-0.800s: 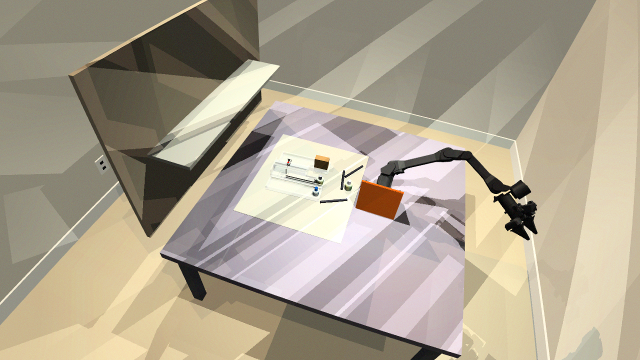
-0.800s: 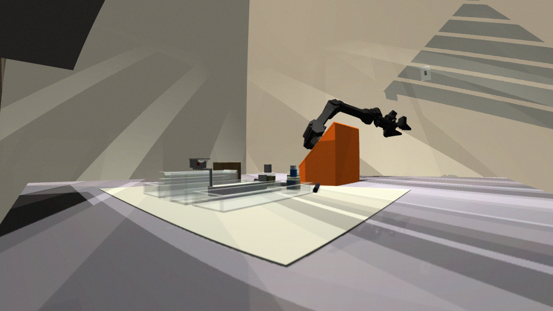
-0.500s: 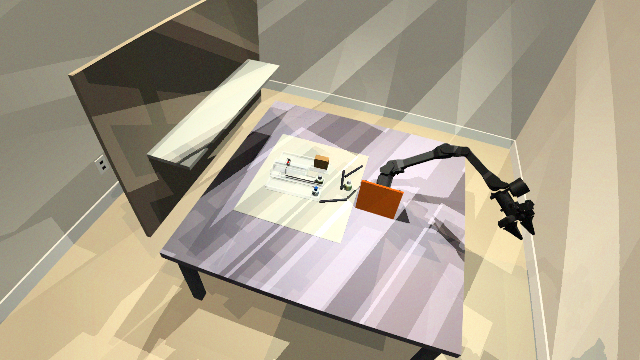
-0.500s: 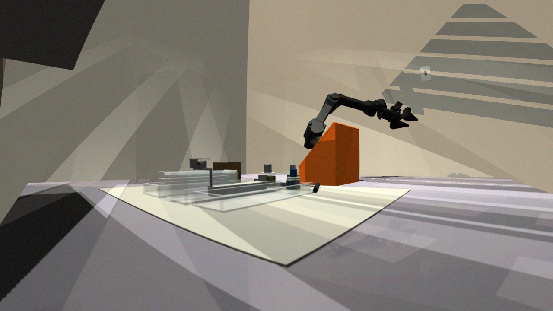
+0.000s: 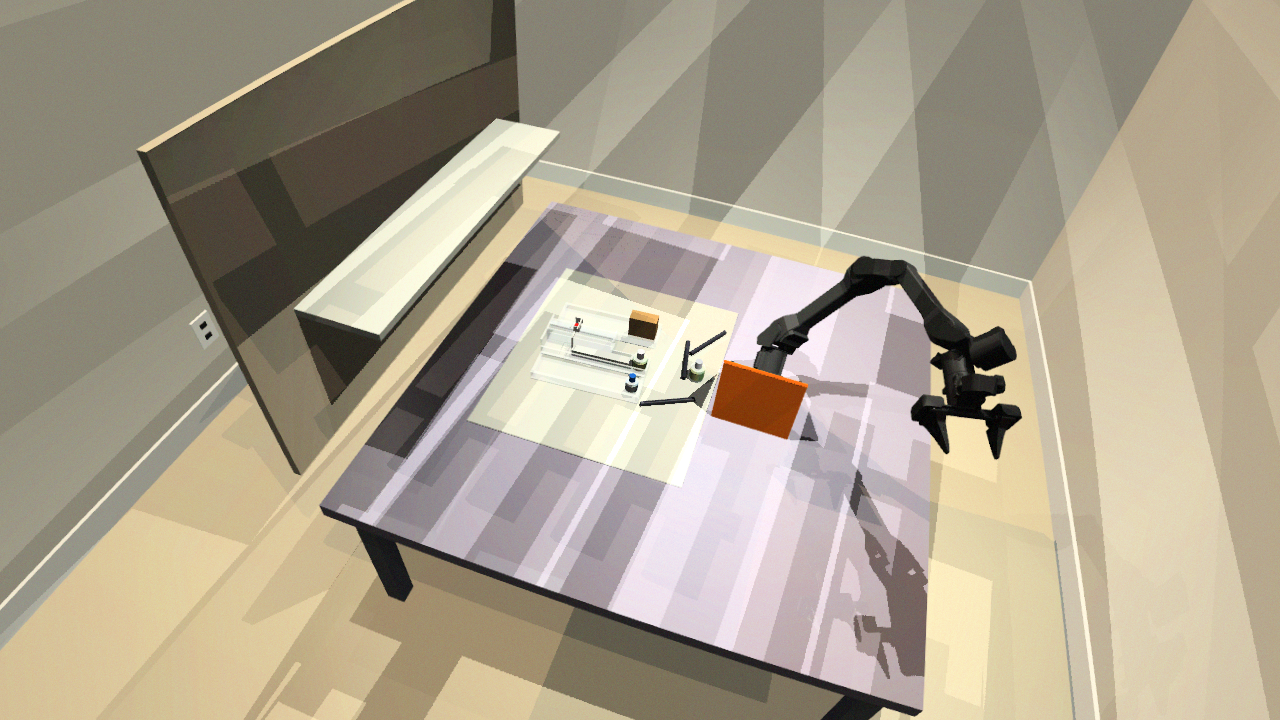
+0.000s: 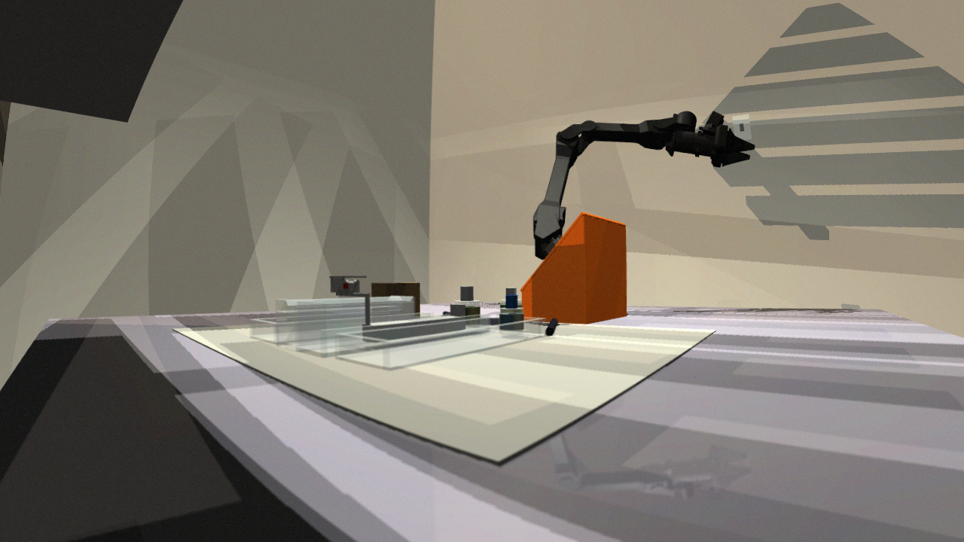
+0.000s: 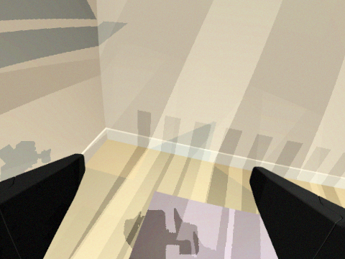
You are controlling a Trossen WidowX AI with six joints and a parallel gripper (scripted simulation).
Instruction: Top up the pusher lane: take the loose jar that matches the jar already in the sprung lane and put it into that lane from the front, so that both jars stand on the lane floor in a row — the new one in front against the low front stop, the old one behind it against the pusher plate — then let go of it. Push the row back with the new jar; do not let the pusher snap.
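My gripper tip is 650 mm short of the blue-lidded jar, 360 mm above it and 350 mm to the left of it. From my gripper tip the other things lie so: brown box 660 mm ahead, 560 mm to the right, 360 mm below; then transparent lane 790 mm ahead, 460 mm to the right, 380 mm below; then shelf 1150 mm ahead, 500 mm to the right, 30 mm below.
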